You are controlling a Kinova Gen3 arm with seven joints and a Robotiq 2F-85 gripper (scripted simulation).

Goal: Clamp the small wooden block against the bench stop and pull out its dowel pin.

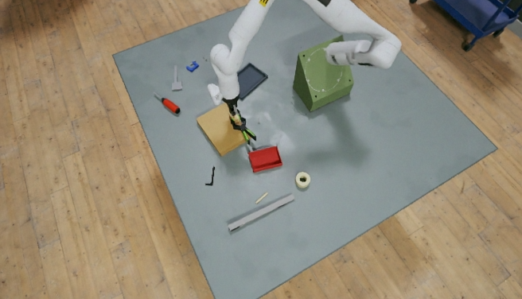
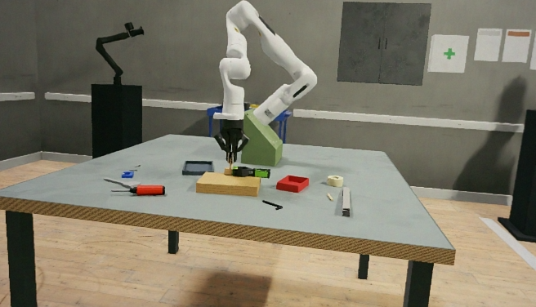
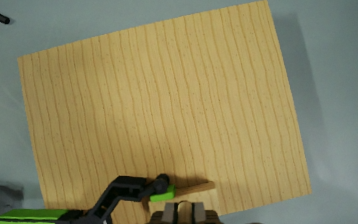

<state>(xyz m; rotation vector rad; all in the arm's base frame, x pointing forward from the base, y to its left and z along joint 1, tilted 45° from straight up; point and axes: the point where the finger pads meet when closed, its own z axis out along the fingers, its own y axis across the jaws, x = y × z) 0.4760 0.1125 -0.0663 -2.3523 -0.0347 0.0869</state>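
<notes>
Right now my hand is 2 cm above the dowel pin. Round my hand: small wooden block (5 cm below); bench board (5 cm ahead, 2 cm to the left, 7 cm below); red tray (5 cm behind, 22 cm to the left, 9 cm below).
</notes>
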